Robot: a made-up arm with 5 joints. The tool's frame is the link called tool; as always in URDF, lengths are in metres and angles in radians. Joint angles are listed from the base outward.
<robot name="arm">
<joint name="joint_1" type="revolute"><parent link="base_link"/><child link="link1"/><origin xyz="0.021 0.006 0.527"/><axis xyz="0 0 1"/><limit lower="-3.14" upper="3.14"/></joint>
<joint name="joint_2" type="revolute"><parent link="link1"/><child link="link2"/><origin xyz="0.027 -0.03 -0.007"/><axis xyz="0 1 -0.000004"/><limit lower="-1.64" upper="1.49"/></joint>
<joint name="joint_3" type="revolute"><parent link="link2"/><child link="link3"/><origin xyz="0.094 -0.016 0.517"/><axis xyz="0 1 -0.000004"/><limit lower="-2.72" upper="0.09"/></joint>
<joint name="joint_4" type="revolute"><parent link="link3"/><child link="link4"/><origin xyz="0.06 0.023 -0.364"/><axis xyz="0 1 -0.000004"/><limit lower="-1.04" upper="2.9"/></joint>
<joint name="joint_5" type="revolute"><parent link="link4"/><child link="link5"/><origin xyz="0.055 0.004 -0.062"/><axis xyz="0 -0.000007 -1"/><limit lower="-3.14" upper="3.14"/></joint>
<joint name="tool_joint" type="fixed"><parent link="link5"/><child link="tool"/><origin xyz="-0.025 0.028 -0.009" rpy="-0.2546 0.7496 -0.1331"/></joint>
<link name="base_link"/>
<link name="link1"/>
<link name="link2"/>
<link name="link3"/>
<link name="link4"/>
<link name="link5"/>
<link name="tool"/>
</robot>
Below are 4 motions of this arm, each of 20 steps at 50 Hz.
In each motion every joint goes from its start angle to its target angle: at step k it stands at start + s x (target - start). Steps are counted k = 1, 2, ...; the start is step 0. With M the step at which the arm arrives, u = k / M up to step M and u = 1 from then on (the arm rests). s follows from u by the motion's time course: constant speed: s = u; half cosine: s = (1 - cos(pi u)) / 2; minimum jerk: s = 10 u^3 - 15 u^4 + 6 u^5.
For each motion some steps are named. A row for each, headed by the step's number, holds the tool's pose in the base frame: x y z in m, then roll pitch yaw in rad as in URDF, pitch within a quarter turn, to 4 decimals.
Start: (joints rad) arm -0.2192 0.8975 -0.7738 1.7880 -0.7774
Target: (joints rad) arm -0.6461 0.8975 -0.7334 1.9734 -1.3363
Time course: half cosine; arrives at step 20
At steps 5, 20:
5: 0.4284 -0.1324 0.4099 2.1922 0.2636 2.3323
20: 0.3324 -0.2750 0.4196 1.9670 -0.1444 1.7337

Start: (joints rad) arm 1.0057 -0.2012 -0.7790 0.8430 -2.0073
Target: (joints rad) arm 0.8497 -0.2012 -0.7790 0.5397 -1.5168
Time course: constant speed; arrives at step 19
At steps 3, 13, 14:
3: 0.2877 0.3107 0.8296 -0.5084 0.7752 2.6020
13: 0.3087 0.2927 0.8357 -0.7062 0.6858 2.1375
14: 0.3106 0.2909 0.8363 -0.7216 0.6720 2.0954

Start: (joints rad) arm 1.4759 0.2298 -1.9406 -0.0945 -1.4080
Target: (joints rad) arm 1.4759 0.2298 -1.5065 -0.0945 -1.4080
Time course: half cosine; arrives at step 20
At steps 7, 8, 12, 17, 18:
7: 0.1231 0.6660 1.1012 -1.7074 -0.2951 2.2968
8: 0.1234 0.6689 1.0876 -1.6835 -0.2736 2.2901
12: 0.1241 0.6765 1.0289 -1.5845 -0.1804 2.2678
17: 0.1241 0.6763 0.9731 -1.4943 -0.0910 2.2556
18: 0.1241 0.6759 0.9674 -1.4851 -0.0817 2.2548

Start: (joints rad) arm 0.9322 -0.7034 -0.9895 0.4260 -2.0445
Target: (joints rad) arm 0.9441 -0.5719 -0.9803 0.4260 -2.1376
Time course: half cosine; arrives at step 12
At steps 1, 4, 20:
1: 0.1834 0.1342 1.0969 -1.8224 0.4552 1.8076
4: 0.1940 0.1490 1.0911 -1.8086 0.4919 1.8235
20: 0.2267 0.1961 1.0687 -1.7568 0.6074 1.8863

